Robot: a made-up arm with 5 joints. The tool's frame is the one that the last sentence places. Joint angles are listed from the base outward.
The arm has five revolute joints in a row. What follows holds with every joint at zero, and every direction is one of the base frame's. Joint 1 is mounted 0.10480 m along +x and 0.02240 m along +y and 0.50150 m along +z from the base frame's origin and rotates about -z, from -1.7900 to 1.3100 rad. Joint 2 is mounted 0.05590 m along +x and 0.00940 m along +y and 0.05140 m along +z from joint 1 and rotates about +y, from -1.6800 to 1.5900 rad. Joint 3 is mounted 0.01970 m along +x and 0.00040 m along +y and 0.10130 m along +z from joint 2 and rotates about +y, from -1.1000 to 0.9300 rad. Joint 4 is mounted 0.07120 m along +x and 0.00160 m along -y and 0.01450 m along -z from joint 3 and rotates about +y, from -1.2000 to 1.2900 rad. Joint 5 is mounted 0.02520 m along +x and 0.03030 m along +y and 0.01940 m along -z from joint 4 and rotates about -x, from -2.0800 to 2.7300 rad. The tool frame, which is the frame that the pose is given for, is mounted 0.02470 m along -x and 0.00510 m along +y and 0.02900 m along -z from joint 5; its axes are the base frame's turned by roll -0.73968, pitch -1.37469 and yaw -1.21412 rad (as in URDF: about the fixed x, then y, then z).
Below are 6 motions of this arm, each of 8 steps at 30 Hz.
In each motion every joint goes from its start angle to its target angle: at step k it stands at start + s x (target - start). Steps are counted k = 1, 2, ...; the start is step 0. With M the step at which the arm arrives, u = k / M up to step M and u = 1 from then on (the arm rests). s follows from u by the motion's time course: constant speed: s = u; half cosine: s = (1 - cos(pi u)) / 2; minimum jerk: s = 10 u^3 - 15 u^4 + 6 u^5.
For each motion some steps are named. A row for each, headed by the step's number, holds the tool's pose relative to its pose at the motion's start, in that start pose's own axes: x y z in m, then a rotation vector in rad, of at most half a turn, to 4 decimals.
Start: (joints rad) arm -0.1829 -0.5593 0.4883 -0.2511 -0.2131
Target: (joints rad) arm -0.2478 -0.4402 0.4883 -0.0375 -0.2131
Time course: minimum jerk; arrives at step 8
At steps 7, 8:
7: -0.0070 -0.0107 0.0002 -0.0673 -0.1102 0.3075
8: -0.0071 -0.0109 0.0002 -0.0684 -0.1122 0.3124

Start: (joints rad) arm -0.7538 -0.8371 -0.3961 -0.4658 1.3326
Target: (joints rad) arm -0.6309 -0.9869 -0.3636 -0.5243 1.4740
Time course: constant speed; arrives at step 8
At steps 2, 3, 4, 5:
2: 0.0004 0.0028 -0.0054 -0.0430 -0.0501 -0.0438
3: 0.0008 0.0042 -0.0081 -0.0646 -0.0750 -0.0656
4: 0.0013 0.0054 -0.0109 -0.0862 -0.0999 -0.0874
5: 0.0018 0.0066 -0.0136 -0.1079 -0.1248 -0.1091

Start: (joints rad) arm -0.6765 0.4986 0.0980 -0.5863 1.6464
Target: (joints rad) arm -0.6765 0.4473 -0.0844 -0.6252 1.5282
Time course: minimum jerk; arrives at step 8
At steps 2, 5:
2: 0.0003 0.0018 -0.0006 -0.0271 0.0143 0.0024
5: 0.0021 0.0126 -0.0053 -0.1891 0.1024 0.0098

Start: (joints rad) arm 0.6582 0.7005 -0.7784 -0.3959 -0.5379
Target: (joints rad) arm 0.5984 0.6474 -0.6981 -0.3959 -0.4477
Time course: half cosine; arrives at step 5
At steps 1, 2, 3, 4, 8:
1: -0.0005 -0.0009 0.0008 0.0017 -0.0077 0.0026
2: -0.0018 -0.0034 0.0027 0.0064 -0.0279 0.0092
3: -0.0034 -0.0066 0.0050 0.0127 -0.0529 0.0172
4: -0.0046 -0.0092 0.0069 0.0182 -0.0733 0.0236
8: -0.0050 -0.0102 0.0076 0.0204 -0.0811 0.0259

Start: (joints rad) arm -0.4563 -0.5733 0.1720 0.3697 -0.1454
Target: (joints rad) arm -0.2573 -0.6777 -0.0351 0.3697 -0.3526
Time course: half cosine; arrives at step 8
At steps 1, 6, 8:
1: 0.0009 0.0004 -0.0001 -0.0027 0.0124 -0.0097
6: 0.0212 0.0052 -0.0025 -0.0359 0.2570 -0.2306
8: 0.0249 0.0053 -0.0031 -0.0364 0.2961 -0.2726

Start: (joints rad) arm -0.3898 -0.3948 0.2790 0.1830 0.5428
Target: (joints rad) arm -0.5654 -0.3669 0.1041 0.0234 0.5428
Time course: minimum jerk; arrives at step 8
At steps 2, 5, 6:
2: 0.0019 0.0005 0.0017 0.0058 0.0125 -0.0339
5: 0.0143 0.0021 0.0122 0.0417 0.0984 -0.2326
6: 0.0180 0.0021 0.0152 0.0518 0.1255 -0.2859

